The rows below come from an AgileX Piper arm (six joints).
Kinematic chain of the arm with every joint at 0, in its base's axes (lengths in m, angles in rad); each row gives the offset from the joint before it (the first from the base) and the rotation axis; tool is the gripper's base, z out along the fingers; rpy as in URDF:
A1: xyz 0 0 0.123 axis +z
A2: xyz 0 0 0 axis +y
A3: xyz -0.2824 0 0.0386 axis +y
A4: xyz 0.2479 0 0.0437 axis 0.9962 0 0.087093
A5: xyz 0 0 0 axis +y
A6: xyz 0.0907 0 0.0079 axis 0.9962 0 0.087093
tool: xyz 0 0 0 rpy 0 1.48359 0
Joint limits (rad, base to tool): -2.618..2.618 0..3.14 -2.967..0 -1.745..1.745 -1.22..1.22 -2.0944..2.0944
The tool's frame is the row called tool.
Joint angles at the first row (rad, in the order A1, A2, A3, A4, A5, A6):
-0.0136 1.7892 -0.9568 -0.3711 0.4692 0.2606
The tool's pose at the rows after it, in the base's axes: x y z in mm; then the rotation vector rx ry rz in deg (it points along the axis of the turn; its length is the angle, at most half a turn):
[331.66 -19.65 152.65 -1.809 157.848 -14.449]
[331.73 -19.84 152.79 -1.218 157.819 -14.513]
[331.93 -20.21 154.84 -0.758 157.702 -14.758]
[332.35 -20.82 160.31 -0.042 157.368 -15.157]
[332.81 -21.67 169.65 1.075 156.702 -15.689]
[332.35 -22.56 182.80 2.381 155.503 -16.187]
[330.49 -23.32 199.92 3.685 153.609 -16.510]
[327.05 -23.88 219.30 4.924 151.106 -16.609]
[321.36 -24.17 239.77 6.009 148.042 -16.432]
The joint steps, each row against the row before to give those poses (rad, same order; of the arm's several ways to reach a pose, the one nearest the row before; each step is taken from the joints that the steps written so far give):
0.0000 0.0019 -0.0004 -0.0049 0.0000 0.0089
0.0000 0.0000 -0.0006 -0.0041 0.0013 0.0107
0.0000 -0.0040 -0.0037 -0.0039 0.0072 0.0073
0.0000 -0.0112 -0.0092 -0.0024 0.0166 0.0067
0.0000 -0.0195 -0.0147 -0.0019 0.0257 0.0086
0.0000 -0.0302 -0.0158 -0.0012 0.0284 0.0087
0.0000 -0.0420 -0.0158 0.0005 0.0276 0.0062
0.0000 -0.0499 -0.0140 0.0008 0.0225 0.0055
0.0000 -0.0573 -0.0087 0.0008 0.0140 0.0052

